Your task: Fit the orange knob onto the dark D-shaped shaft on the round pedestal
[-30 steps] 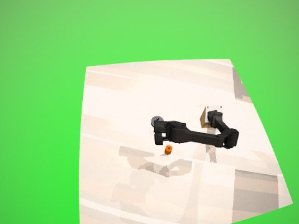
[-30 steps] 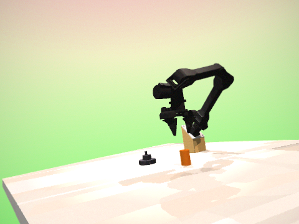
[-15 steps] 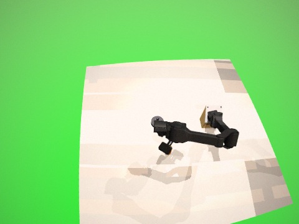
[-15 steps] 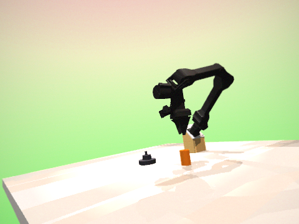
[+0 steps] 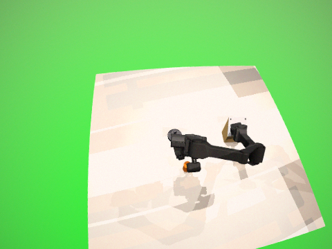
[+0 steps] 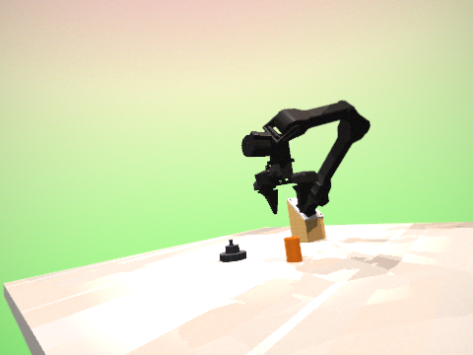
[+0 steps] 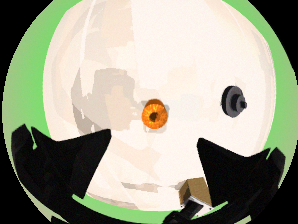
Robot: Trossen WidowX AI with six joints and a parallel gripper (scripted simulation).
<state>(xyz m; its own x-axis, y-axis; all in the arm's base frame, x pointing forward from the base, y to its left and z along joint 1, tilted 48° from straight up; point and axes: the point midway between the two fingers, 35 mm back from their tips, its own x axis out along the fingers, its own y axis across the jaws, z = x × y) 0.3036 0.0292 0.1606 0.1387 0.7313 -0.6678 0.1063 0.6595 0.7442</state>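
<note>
Right now the orange knob is 9 cm below my gripper tip. The rest, counted from my gripper tip: dark round pedestal 2 cm ahead, 21 cm to the right, 9 cm below.
</note>
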